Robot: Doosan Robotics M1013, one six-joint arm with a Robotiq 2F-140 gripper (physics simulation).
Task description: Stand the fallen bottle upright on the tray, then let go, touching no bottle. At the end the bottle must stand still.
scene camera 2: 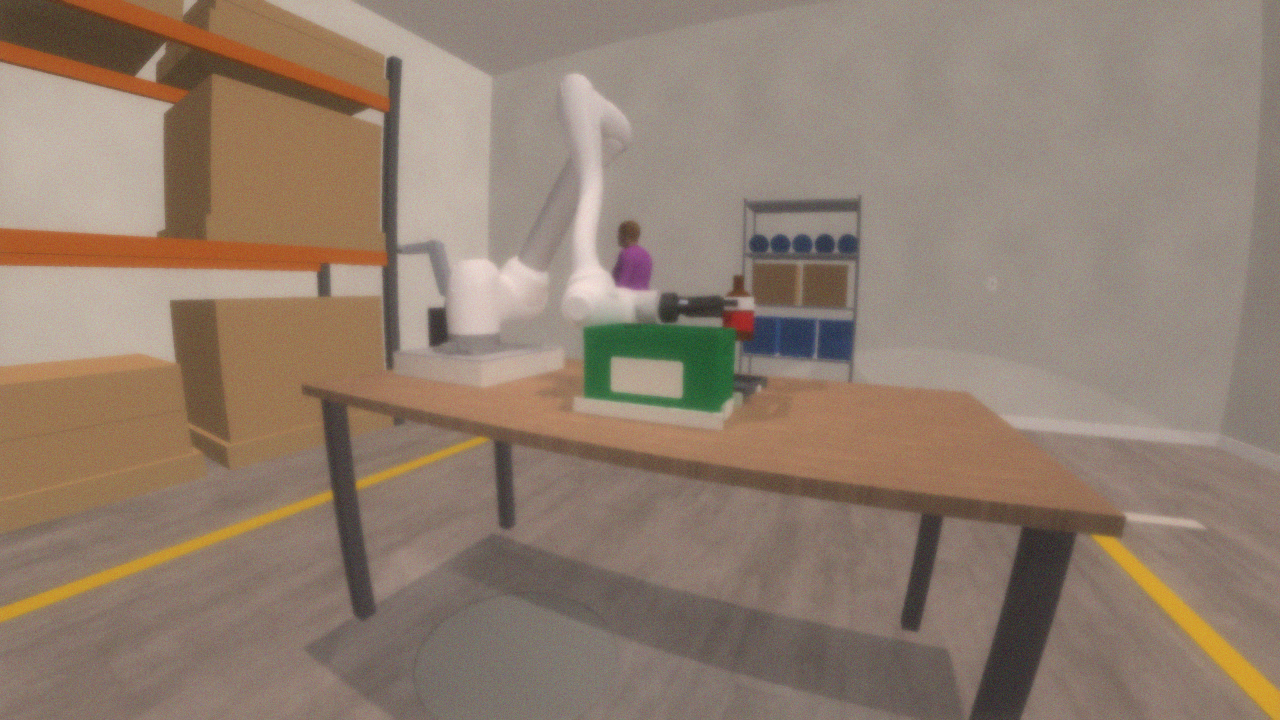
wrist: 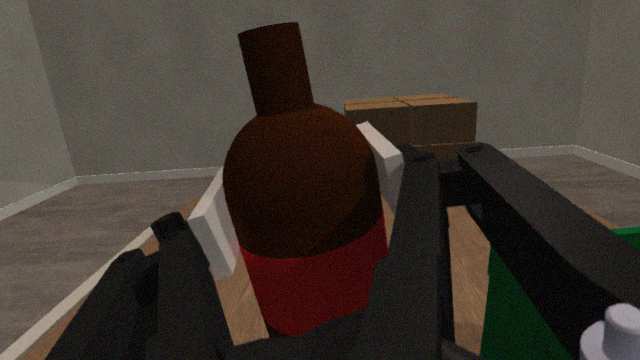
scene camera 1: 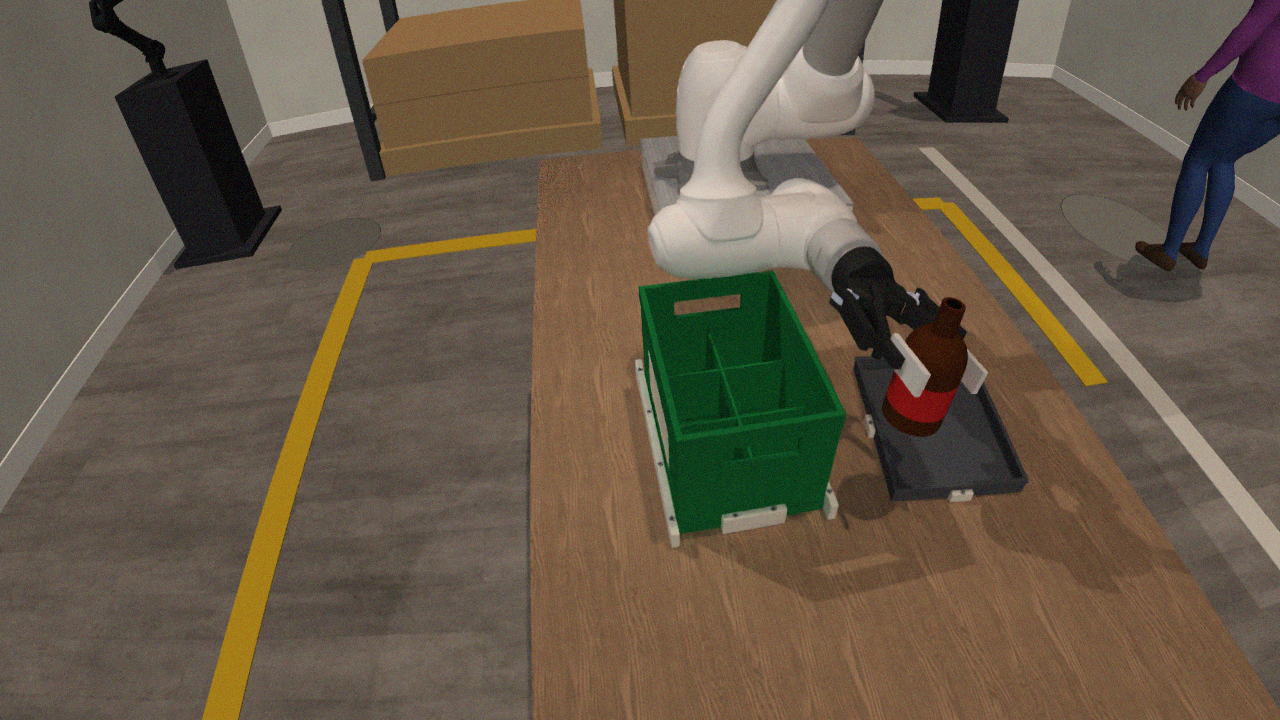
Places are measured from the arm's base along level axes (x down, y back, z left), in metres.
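Pixels of known places: gripper, fingertip midpoint: (scene camera 2: 755, 307) (scene camera 1: 952, 384); arm's base, link origin: (scene camera 2: 474, 351).
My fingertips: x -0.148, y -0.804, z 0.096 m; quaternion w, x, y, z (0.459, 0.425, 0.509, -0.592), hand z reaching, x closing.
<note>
For each thing: its middle in the pictures, then the offset to it from my fingertips. Level surfaces: height alone.
- brown bottle with a red label, body centre: (wrist: 304, 195) (scene camera 1: 932, 362) (scene camera 2: 738, 308) dx +0.003, dy +0.039, dz -0.006 m
- dark tray, body centre: (scene camera 1: 935, 420) (scene camera 2: 712, 381) dx +0.207, dy +0.125, dz +0.094 m
- green crate, body centre: (scene camera 1: 729, 395) (scene camera 2: 662, 368) dx +0.132, dy +0.152, dz -0.207 m
- wooden table, surface height: dx +0.219 m
The brown bottle with a red label (scene camera 1: 920, 404) (scene camera 2: 738, 322) (wrist: 310, 285) is upright, neck up, and hangs in the air over the dark tray (scene camera 1: 971, 465) (scene camera 2: 754, 385). In scene camera 2 a gap shows between its base and the tray. My gripper (scene camera 1: 942, 368) (scene camera 2: 735, 303) (wrist: 301, 167) reaches it from the side, roughly level, and is shut on the bottle's body, with one white pad on each side. The neck and shoulder stand free above the pads. The wrist view does not show the bottle's base clearly; the fingers hide part of it.
A green crate (scene camera 1: 751, 483) (scene camera 2: 657, 338) (wrist: 507, 310) with compartments stands beside the tray, held by white strips on the wooden table (scene camera 1: 608, 626) (scene camera 2: 859, 447). The tray has a low raised rim. A person (scene camera 1: 1203, 161) (scene camera 2: 633, 266) stands beyond the table.
</note>
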